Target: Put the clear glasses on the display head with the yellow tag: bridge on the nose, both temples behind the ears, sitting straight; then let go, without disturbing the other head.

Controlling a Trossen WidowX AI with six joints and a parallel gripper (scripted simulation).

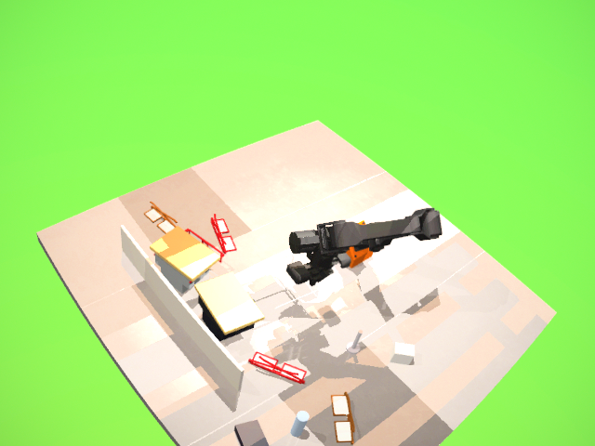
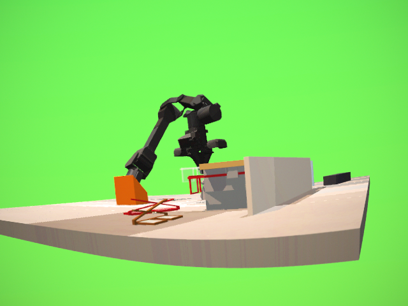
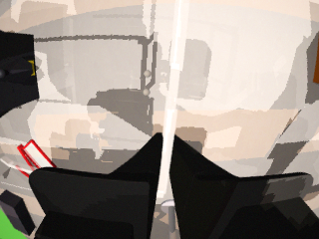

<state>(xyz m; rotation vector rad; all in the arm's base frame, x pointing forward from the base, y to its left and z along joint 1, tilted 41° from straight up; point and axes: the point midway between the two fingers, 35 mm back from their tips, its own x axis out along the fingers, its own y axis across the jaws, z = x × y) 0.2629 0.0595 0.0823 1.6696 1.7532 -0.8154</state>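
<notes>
Now: the black display head 220 mm ahead of my gripper tip, 40 mm to the right of it and 30 mm below it. Also, from my gripper tip: grey display head: 260 mm ahead, 260 mm to the right, 30 mm below; peg: 30 mm behind, 200 mm to the left, 70 mm below; white cube: 130 mm behind, 300 mm to the left, 70 mm below.
</notes>
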